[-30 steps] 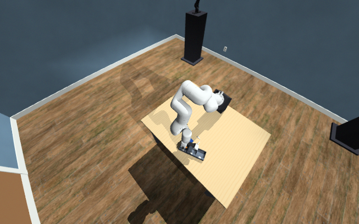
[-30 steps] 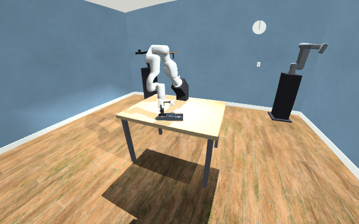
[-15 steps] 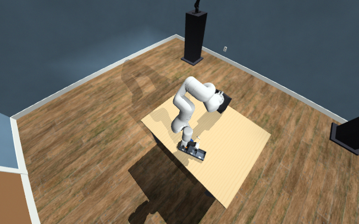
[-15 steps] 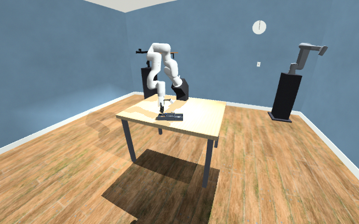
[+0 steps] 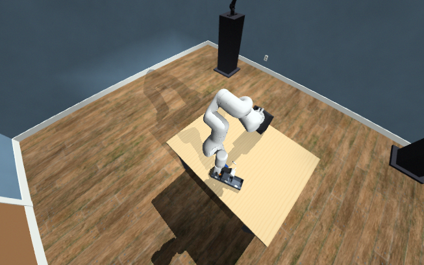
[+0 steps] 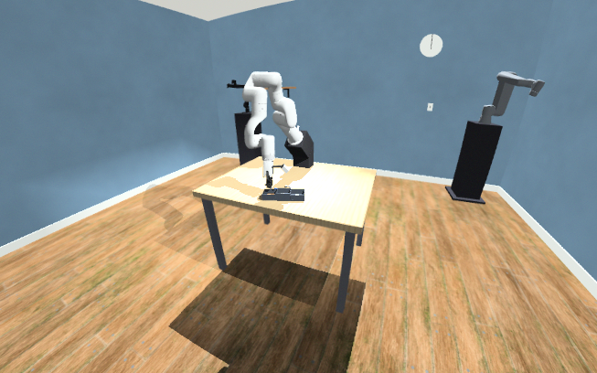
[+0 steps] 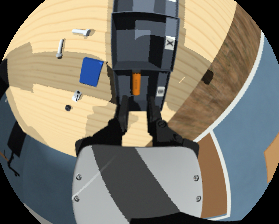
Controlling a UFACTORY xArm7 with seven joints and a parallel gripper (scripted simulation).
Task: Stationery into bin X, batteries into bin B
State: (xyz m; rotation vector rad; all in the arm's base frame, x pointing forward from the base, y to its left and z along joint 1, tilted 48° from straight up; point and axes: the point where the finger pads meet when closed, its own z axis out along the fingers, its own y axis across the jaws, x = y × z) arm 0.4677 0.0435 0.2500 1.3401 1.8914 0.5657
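The pencil sharpener lies 12 cm behind my hand, 8 cm below it and 6 cm to the right of it. Round my hand: dark double bin: 8 cm to the left, 7 cm below, 2 cm behind; blue block: 9 cm behind, 8 cm below; orange battery: 7 cm below, 1 cm to the left.
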